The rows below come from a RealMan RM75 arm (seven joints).
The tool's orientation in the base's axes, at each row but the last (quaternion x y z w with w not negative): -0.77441 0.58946 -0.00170 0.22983; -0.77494 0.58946 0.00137 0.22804; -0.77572 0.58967 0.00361 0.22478; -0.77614 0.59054 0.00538 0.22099; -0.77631 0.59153 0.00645 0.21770; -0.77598 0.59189 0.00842 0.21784; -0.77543 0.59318 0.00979 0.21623
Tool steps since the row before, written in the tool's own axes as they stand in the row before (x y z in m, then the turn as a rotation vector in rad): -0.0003 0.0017 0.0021 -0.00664 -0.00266 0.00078; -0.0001 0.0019 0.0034 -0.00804 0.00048 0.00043; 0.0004 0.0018 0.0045 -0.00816 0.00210 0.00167; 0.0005 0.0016 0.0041 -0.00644 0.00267 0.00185; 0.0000 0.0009 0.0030 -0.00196 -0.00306 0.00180; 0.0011 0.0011 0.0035 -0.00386 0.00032 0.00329; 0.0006 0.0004 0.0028 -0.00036 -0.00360 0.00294
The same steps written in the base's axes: -0.0011 0.0007 -0.0024 0.00061 0.00687 0.00204; -0.0009 0.0009 -0.0037 -0.00278 0.00740 0.00162; -0.0004 0.0009 -0.0048 -0.00398 0.00761 -0.00002; -0.0003 0.0006 -0.0044 -0.00393 0.00599 -0.00083; -0.0001 0.0009 -0.0030 0.00268 0.00305 -0.00009; 0.0002 0.0000 -0.0038 -0.00064 0.00461 -0.00204; 0.0005 0.0003 -0.0028 0.00393 0.00208 -0.00140
